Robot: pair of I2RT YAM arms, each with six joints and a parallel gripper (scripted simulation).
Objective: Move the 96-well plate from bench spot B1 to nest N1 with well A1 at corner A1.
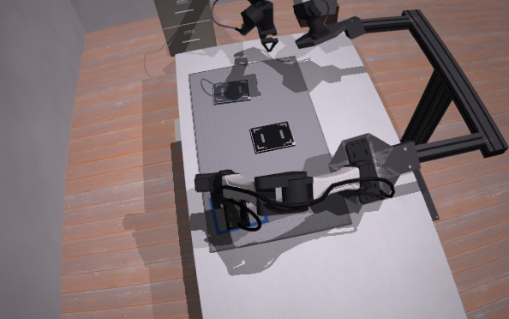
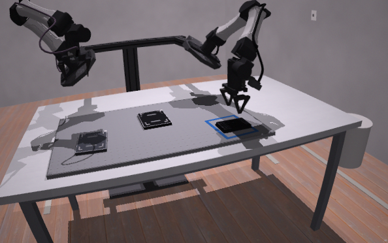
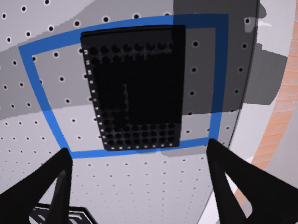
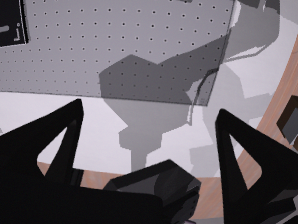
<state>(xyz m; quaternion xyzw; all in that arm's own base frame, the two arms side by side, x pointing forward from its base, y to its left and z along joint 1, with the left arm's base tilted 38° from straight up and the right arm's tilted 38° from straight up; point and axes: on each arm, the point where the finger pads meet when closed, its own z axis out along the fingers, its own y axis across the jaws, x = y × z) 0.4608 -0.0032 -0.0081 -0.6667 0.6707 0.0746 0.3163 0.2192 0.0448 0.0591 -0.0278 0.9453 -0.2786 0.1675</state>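
The black 96-well plate is 80 mm below my left hand. The rest, counted from my left hand: nest N1: 30 mm behind, 580 mm to the right, 80 mm below.
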